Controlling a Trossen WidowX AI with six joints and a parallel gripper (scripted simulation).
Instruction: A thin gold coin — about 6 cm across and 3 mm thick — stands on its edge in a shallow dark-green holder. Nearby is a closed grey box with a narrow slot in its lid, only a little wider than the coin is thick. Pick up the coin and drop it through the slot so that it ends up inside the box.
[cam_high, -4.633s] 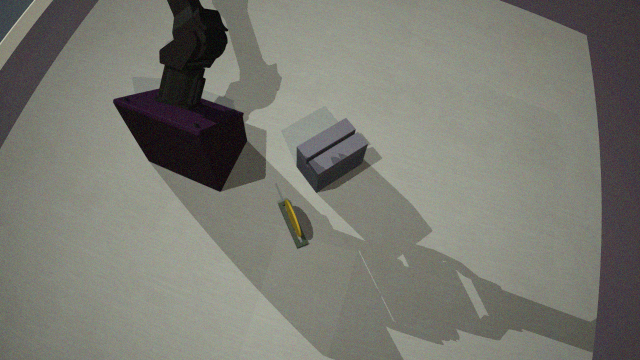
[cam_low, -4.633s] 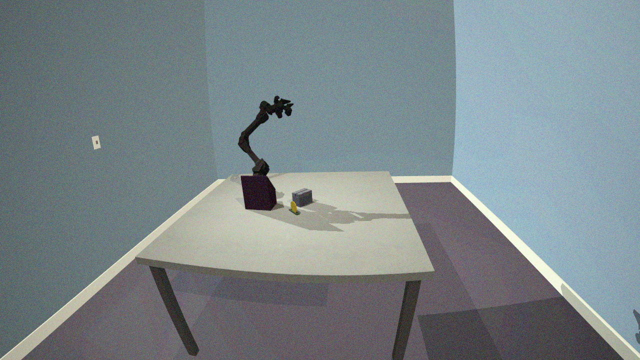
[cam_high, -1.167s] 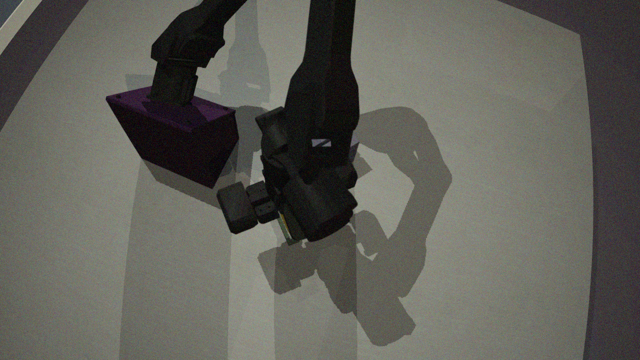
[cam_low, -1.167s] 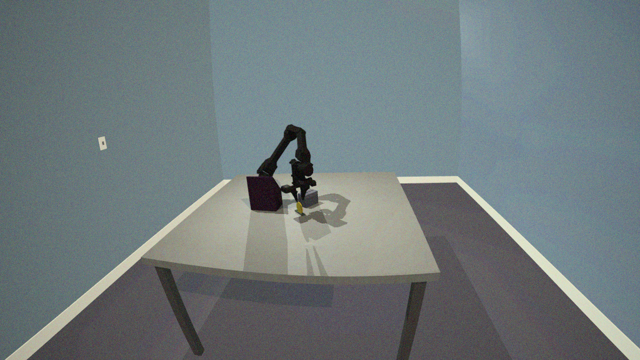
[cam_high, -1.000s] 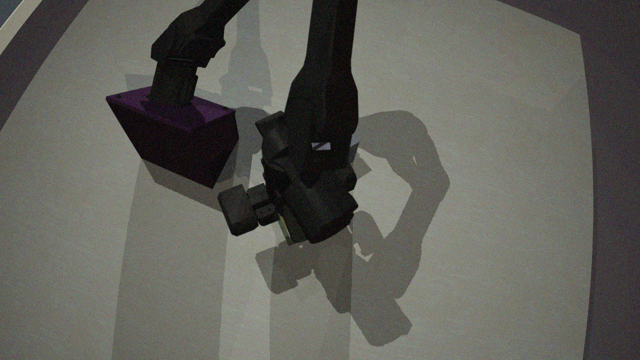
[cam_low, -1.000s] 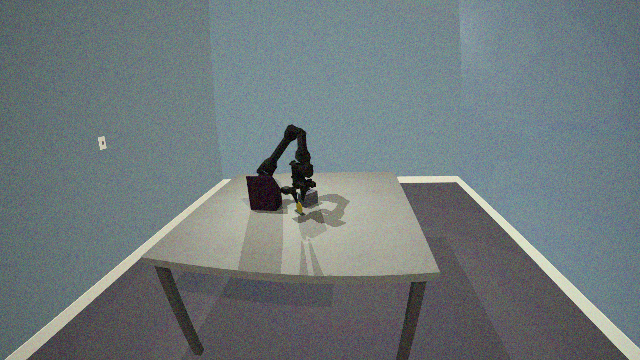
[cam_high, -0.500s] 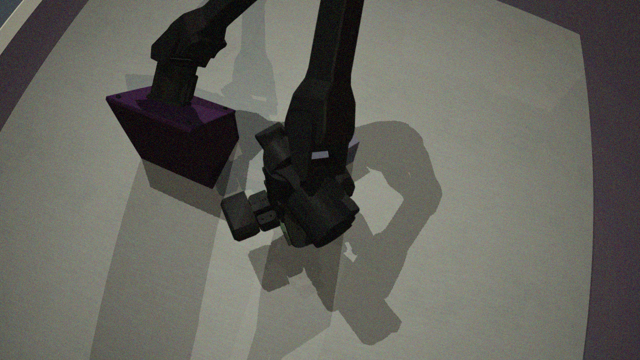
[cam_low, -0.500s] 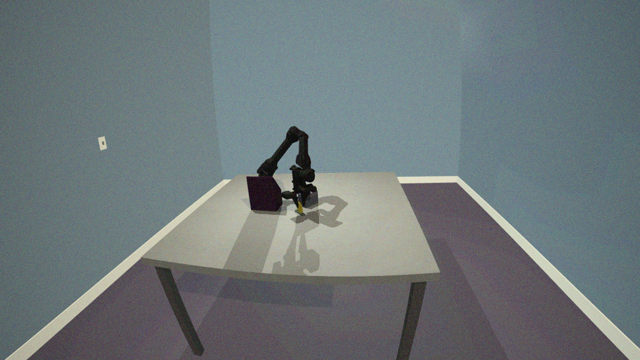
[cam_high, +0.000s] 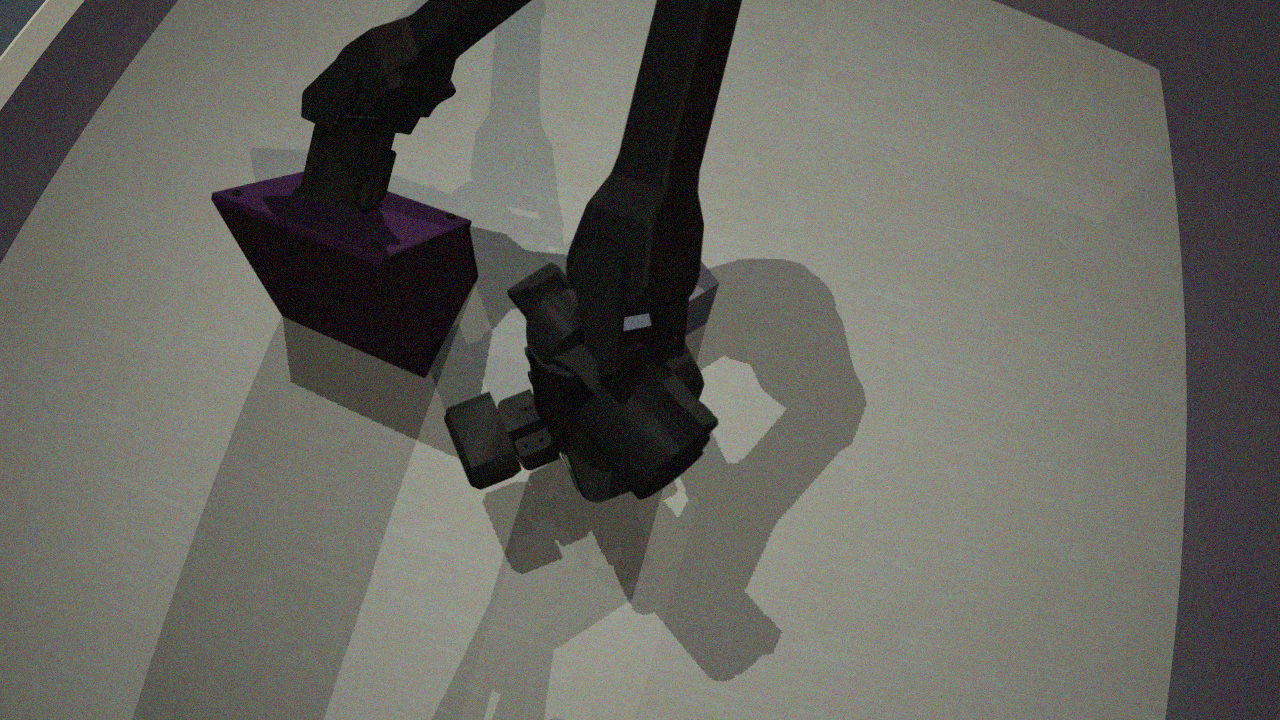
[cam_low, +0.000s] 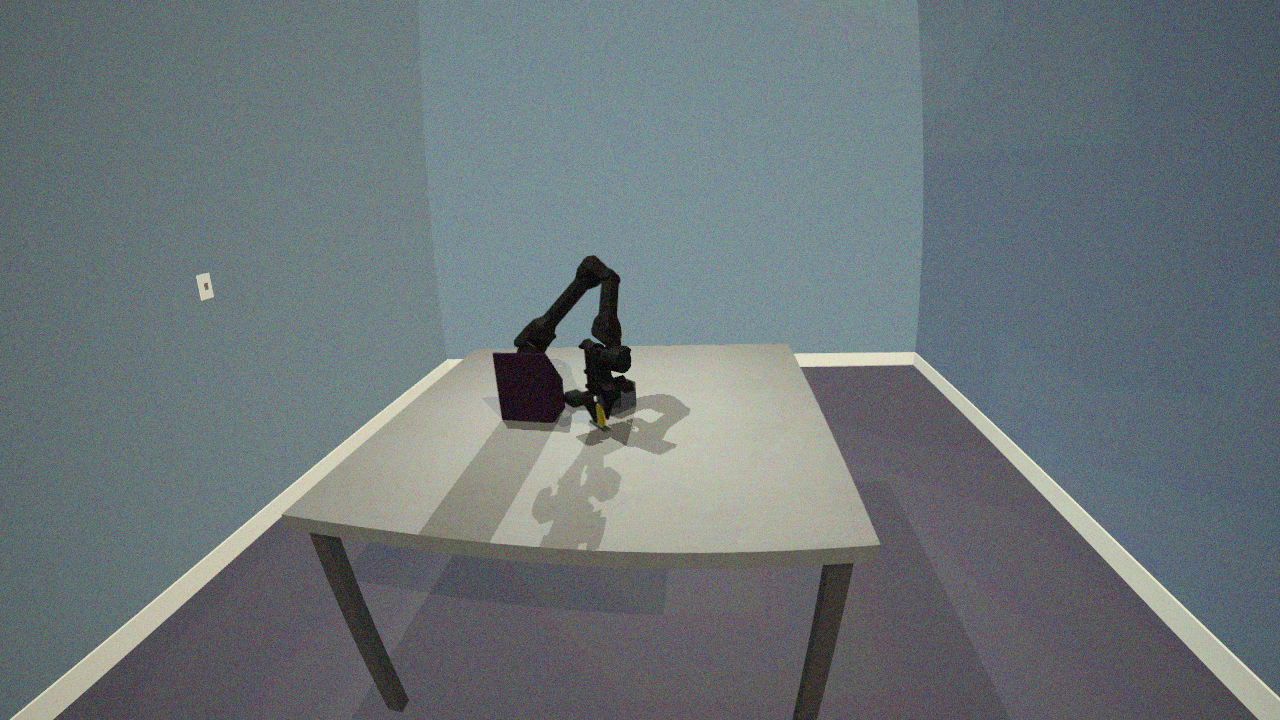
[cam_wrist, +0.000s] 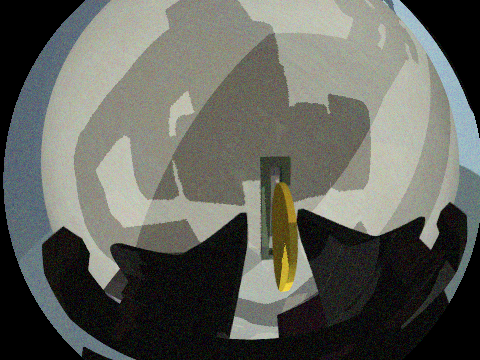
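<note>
My gripper tip is now 1 cm past the gold coin and 2 cm below it.
</note>
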